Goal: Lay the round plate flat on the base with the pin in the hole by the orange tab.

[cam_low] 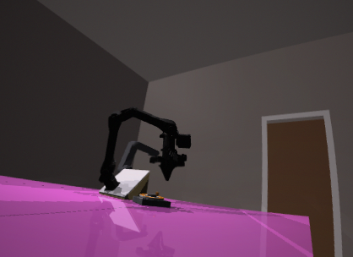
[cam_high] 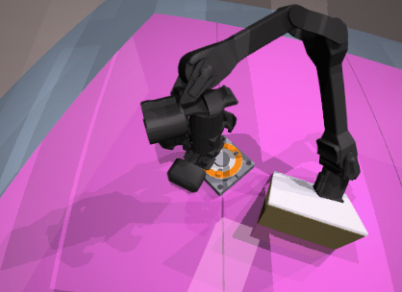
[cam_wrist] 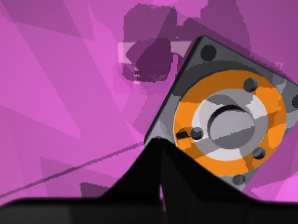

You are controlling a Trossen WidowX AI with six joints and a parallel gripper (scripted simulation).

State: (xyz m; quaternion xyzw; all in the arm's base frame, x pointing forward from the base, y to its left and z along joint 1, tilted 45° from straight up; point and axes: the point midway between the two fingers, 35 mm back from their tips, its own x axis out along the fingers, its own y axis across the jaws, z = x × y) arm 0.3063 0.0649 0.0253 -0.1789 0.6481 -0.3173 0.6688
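Now: the round plate 3 cm behind my gripper tip, 4 cm to the right of it and 7 cm below it.
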